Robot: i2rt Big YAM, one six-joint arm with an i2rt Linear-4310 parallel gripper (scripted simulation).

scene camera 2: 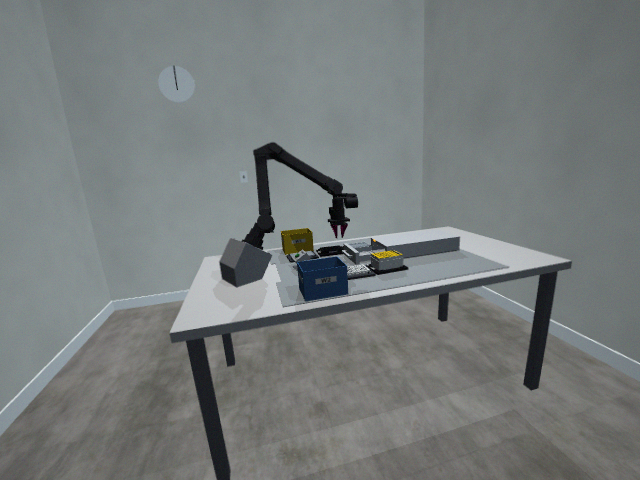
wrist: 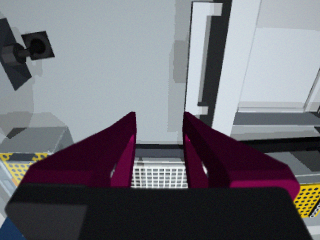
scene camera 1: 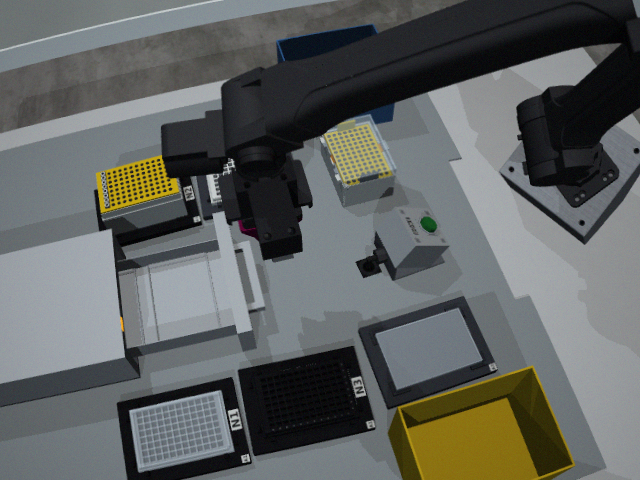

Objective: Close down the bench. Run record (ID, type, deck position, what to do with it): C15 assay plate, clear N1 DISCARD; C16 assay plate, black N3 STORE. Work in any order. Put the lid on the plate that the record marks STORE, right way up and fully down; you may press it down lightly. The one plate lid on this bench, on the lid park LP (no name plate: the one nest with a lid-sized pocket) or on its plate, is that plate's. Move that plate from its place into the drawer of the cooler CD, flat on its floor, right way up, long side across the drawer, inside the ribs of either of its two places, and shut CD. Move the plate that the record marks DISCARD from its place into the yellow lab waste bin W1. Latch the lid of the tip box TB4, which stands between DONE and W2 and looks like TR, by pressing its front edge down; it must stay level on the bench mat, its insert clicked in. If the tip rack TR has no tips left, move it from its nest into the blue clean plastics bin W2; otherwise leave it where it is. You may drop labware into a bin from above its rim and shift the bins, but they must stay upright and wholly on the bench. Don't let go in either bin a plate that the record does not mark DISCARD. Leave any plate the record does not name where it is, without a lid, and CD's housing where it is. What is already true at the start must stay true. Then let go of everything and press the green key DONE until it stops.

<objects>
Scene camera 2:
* yellow bin W1: 293, 241
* blue bin W2: 322, 278
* cooler CD: 414, 244
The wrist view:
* gripper: 159, 120
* white plate: 148, 172
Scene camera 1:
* gripper: 270, 234
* tip rack TR: 140, 194
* yellow bin W1: 507, 420
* blue bin W2: 300, 47
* cooler CD: 69, 330
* plate lid: 419, 351
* lid park: 375, 357
</objects>
